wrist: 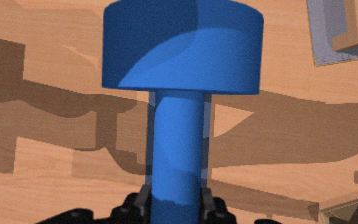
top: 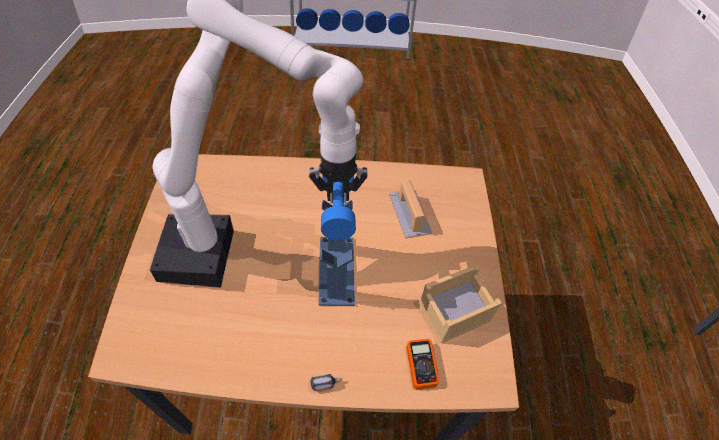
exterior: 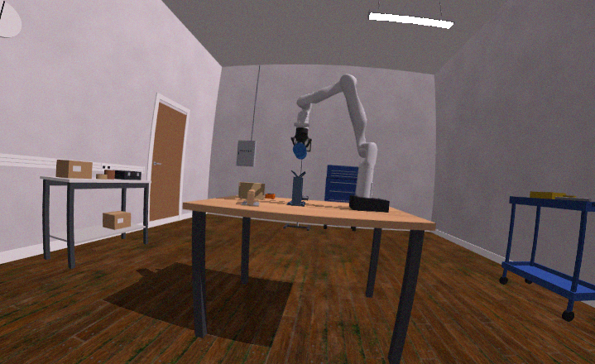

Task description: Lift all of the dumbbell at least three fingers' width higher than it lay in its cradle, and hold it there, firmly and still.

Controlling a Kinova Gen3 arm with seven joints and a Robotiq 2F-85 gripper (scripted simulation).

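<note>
Right now the blue dumbbell is right at my hand. Round my hand: dark grey-blue cradle 24 cm below; wooden box 33 cm ahead, 28 cm below, 14 cm to the right.
</note>
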